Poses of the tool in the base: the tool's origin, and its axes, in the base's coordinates. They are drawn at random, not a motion.
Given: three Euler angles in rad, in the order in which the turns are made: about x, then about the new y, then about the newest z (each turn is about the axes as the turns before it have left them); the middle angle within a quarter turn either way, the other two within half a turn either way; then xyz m.
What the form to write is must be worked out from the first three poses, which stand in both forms.
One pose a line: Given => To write
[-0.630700, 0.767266, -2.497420, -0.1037, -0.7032, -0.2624] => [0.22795, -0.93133, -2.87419, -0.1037, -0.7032, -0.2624]
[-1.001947, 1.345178, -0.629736, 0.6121, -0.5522, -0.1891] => [-1.44968, -0.07194, -1.38852, 0.6121, -0.5522, -0.1891]
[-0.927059, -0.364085, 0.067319, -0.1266, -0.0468, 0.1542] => [-0.96658, -0.16012, 0.33499, -0.1266, -0.0468, 0.1542]
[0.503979, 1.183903, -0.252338, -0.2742, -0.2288, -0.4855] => [0.67628, 1.13334, 0.53073, -0.2742, -0.2288, -0.4855]
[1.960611, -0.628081, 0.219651, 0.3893, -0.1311, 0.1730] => [1.88340, 0.01639, -0.66028, 0.3893, -0.1311, 0.1730]
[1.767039, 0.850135, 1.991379, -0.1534, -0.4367, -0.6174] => [-1.80716, -0.98907, -2.08327, -0.1534, -0.4367, -0.6174]
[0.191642, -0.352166, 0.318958, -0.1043, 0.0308, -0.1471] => [0.08087, -0.39116, 0.26873, -0.1043, 0.0308, -0.1471]
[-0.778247, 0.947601, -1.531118, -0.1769, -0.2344, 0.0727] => [-0.96937, -0.74577, -1.53927, -0.1769, -0.2344, 0.0727]
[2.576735, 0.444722, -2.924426, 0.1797, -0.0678, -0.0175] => [-2.61388, 0.48950, -3.09298, 0.1797, -0.0678, -0.0175]
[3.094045, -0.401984, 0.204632, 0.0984, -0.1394, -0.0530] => [3.00542, 0.38223, -0.24071, 0.0984, -0.1394, -0.0530]
